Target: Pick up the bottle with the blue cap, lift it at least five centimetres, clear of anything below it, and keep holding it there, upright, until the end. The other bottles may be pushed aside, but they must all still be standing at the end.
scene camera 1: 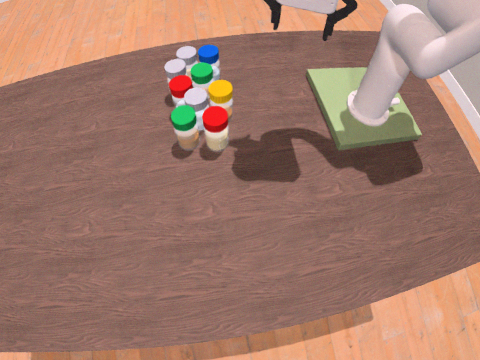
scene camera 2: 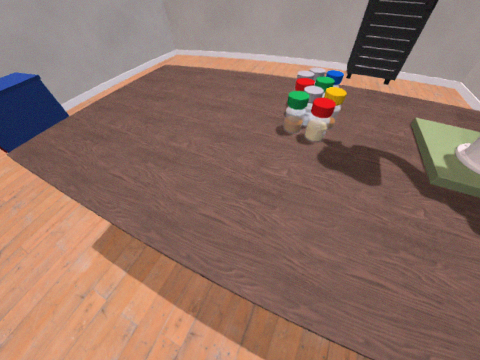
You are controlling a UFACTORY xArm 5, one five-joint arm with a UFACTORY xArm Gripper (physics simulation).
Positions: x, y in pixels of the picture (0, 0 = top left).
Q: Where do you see a green-capped bottle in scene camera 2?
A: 295, 113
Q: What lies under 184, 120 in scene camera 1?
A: A green-capped bottle.
